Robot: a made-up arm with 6 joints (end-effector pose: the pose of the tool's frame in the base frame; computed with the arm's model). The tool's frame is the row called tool. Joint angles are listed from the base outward.
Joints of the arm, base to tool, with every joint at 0 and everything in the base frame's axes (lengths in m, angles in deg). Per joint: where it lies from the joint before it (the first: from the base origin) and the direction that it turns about. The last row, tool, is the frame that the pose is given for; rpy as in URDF.
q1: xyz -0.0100 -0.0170 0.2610 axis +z
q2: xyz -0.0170 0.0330 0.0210 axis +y
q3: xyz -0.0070 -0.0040 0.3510 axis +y
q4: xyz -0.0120 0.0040 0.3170 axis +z
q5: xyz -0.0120 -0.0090 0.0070 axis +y
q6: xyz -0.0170 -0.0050 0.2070 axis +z
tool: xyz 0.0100 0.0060 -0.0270 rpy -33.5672 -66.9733 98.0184
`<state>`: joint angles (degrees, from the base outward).
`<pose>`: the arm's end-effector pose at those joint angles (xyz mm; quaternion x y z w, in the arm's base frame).
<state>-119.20 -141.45 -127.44 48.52 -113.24 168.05</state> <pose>-99.8 34.3 107.6 0.0350 -0.2291 0.8603 0.4541</pose>
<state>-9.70 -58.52 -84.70 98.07 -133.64 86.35</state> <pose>-456.7 -34.0 317.9 0.4108 -0.5436 -0.0120 0.7318</pose>
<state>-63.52 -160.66 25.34 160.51 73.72 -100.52</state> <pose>-42.1 291.8 -433.4 0.9050 -0.2649 -0.3294 0.0479</pose>
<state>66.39 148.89 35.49 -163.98 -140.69 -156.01</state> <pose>-59.1 83.7 -177.6 0.3789 -0.4807 0.7902 0.0289</pose>
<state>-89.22 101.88 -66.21 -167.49 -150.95 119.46</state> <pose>53.8 -482.4 306.2 0.6385 0.5510 -0.2536 0.4737</pose>
